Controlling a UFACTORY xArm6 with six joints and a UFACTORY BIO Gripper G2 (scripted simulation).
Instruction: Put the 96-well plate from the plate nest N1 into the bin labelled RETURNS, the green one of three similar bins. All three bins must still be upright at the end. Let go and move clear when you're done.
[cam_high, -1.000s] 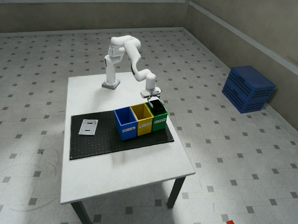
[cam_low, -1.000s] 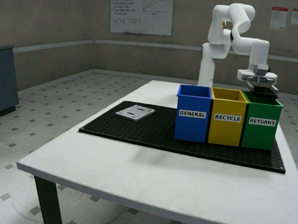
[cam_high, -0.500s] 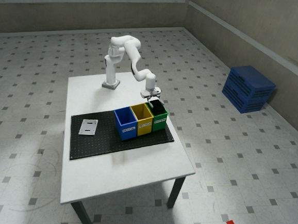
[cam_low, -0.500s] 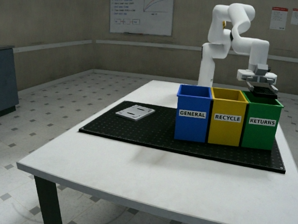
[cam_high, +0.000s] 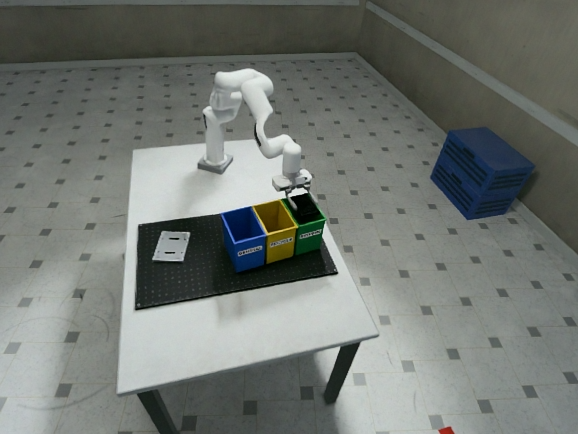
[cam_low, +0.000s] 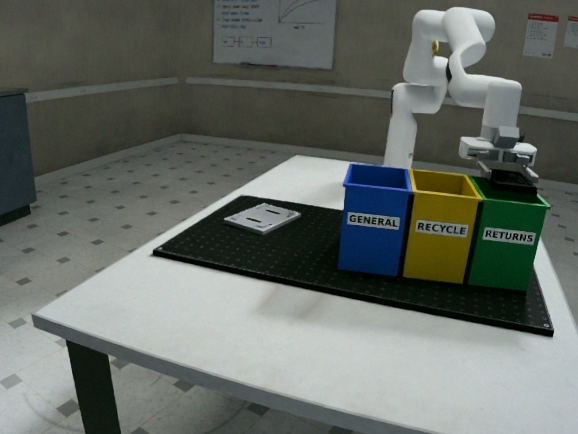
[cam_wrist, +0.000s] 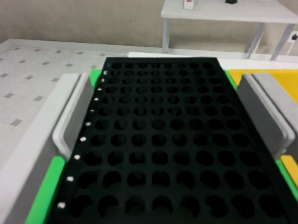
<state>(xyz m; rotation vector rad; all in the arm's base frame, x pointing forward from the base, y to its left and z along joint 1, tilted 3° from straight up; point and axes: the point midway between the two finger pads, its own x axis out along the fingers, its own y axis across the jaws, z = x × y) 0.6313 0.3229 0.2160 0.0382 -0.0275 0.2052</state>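
Now: the green returns bin 120 mm below my hand. The rest, counted from my hand: blue general bin (260 mm to the right, 120 mm below, 50 mm ahead); then yellow recycle bin (130 mm to the right, 120 mm below, 30 mm ahead); then black 96-well plate (10 mm below).
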